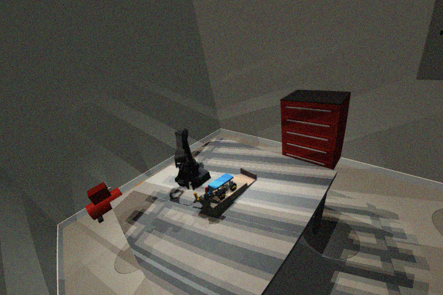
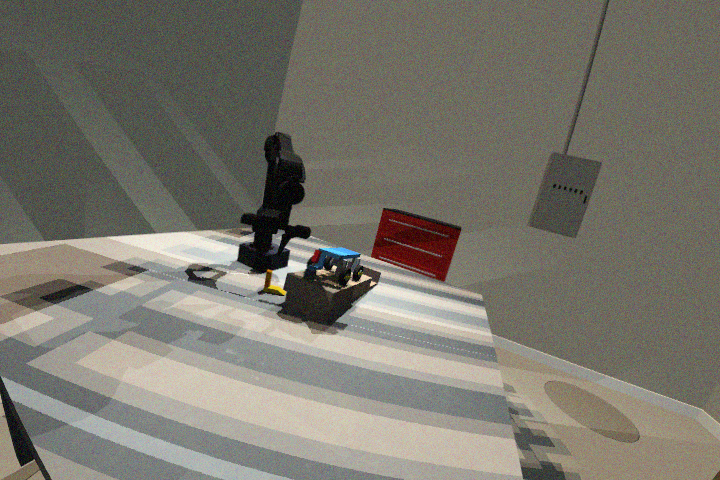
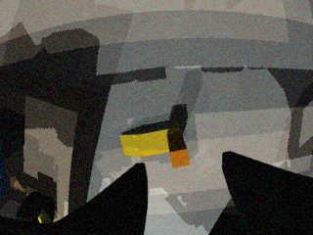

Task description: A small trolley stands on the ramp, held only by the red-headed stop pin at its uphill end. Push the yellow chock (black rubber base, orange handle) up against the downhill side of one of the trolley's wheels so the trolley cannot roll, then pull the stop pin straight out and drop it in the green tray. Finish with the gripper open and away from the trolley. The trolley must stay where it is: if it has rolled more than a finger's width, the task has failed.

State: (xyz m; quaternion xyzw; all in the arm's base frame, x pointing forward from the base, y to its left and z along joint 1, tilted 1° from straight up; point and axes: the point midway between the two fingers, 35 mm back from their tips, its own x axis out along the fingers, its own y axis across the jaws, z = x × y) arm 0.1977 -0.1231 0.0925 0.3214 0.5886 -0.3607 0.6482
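Now: gripper tip 10 cm above the yellow chock and 3 cm to the right of it. Also, from my gripper tip: blue trolley (17 cm to the left, 12 cm ahead, 1 cm below); then red-headed stop pin (12 cm ahead, 5 cm to the left, 1 cm above); then ramp (17 cm to the left, 12 cm ahead, 7 cm below).
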